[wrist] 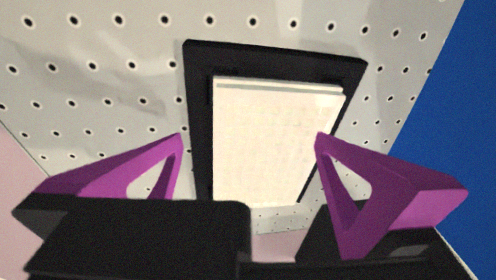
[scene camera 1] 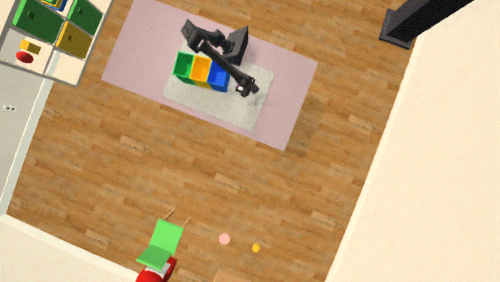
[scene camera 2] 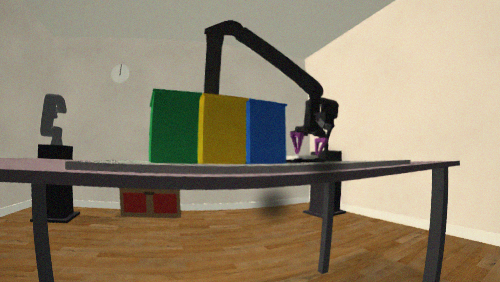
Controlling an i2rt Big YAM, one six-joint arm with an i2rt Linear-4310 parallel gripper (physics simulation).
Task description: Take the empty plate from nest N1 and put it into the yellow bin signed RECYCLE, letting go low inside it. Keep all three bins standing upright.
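Frame: origin at the arm's base, x ahead, y left, z up, level; millimetres.
Where they show: gripper, fingertip midpoint: (wrist: 248, 139) (scene camera 2: 307, 155); arm's base at its link origin: (scene camera 1: 229, 48).
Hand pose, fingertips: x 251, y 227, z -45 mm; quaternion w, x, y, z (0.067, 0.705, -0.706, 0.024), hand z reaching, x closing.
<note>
Each offset is from my fingertips to the top centre of the thing. "*": to the spot under its first point. Level surfaces: height alone.
A pale flat plate @(27 mm back, 15 mm right, 1 mm up) (wrist: 270, 145) (scene camera 2: 299, 157) lies in a black nest frame @(* 6 mm ahead, 33 mm left, 13 mm down) (wrist: 200, 125); no nest label is readable. My gripper (wrist: 248, 139) (scene camera 2: 308, 153) (scene camera 1: 245, 89) is open and empty, with its purple fingers pointing down just above the plate. In the wrist view, the left fingertip is left of the nest and the right fingertip overlaps the plate's right edge. The yellow bin @(22 mm ahead, 350 mm right, 155 mm up) (scene camera 1: 201, 66) (scene camera 2: 222, 130) stands upright between the green bin @(33 mm ahead, 483 mm right, 155 mm up) (scene camera 1: 184, 64) (scene camera 2: 175, 127) and the blue bin @(11 mm ahead, 218 mm right, 155 mm up) (scene camera 1: 218, 77) (scene camera 2: 266, 132) (wrist: 450, 125), both upright. No RECYCLE sign is readable.
The bins and nest stand on a grey perforated board @(25 mm down) (scene camera 1: 215, 107) (wrist: 120, 45) on a pink table @(38 mm down) (scene camera 1: 132, 45). The blue bin is nearest the gripper, between it and the yellow bin. Another arm (scene camera 2: 52, 117) stands on a black pedestal (scene camera 2: 57, 185) in the background.
</note>
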